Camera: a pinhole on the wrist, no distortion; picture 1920 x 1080 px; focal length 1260.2 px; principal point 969.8 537.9 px. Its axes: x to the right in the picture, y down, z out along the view. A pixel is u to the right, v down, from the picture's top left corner.
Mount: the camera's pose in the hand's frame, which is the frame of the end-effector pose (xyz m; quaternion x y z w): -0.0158 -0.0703 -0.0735 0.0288 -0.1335 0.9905 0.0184
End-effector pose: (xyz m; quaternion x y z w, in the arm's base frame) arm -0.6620 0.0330 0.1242 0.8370 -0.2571 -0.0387 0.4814
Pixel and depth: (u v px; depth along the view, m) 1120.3 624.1 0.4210
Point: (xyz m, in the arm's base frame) -0.7215 -0.1189 -0.2308
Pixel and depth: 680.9 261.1 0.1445
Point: -0.6307 -0.0038 0.0254
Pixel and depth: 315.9 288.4 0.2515
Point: -0.5676 -0.1266 -0.0214
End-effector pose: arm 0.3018 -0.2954 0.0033 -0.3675 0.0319 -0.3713 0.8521
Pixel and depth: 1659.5 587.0 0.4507
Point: 0.1288 -0.0056 0.3510
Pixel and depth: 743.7 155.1 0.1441
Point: 0.2995 -0.2934 0.1059
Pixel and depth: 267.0 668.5 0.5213
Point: 0.4834 -0.3752 0.5319
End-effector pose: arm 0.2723 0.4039 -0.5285 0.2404 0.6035 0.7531 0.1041
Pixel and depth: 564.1 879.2 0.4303
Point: 0.2587 0.8005 -0.7370
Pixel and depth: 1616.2 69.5 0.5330
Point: 0.7361 0.7315 -0.5212
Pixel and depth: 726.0 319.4 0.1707
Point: 0.2841 0.5211 -0.5914
